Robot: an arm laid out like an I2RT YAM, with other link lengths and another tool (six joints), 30 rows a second.
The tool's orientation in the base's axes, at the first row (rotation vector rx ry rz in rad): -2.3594, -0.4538, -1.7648
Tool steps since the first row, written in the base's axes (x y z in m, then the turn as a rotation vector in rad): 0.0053, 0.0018, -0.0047, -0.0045, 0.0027, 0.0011; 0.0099, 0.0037, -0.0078, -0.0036, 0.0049, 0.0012; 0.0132, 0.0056, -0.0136, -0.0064, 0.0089, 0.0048; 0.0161, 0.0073, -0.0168, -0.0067, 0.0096, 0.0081; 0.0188, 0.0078, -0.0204, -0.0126, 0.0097, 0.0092; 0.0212, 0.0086, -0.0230, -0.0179, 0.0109, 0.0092; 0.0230, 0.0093, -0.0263, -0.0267, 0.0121, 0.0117; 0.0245, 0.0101, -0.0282, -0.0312, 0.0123, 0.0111; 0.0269, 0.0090, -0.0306, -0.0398, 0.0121, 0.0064; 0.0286, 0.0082, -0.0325, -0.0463, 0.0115, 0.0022; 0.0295, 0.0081, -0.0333, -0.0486, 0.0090, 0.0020
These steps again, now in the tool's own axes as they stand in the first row. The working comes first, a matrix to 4 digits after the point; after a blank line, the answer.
The tool's axes in the first row as the columns of a matrix, in the base's axes (used below as rounded here):
0.2576, 0.3340, 0.9067
0.1448, -0.9411, 0.3055
0.9553, 0.0526, -0.2908

-0.0029, -0.0002, 0.0067, 0.0003, -0.0040, -0.0036; -0.0044, -0.0006, 0.0124, 0.0009, -0.0058, -0.0021; -0.0088, -0.0016, 0.0176, 0.0042, -0.0103, -0.0045; -0.0108, -0.0024, 0.0217, 0.0074, -0.0108, -0.0055; -0.0135, -0.0021, 0.0254, 0.0069, -0.0129, -0.0111; -0.0153, -0.0022, 0.0285, 0.0058, -0.0158, -0.0156; -0.0179, -0.0025, 0.0313, 0.0061, -0.0197, -0.0239; -0.0192, -0.0028, 0.0335, 0.0043, -0.0214, -0.0278; -0.0210, -0.0011, 0.0360, -0.0024, -0.0243, -0.0343; -0.0225, 0.0001, 0.0379, -0.0082, -0.0262, -0.0391; -0.0230, 0.0005, 0.0389, -0.0093, -0.0246, -0.0419
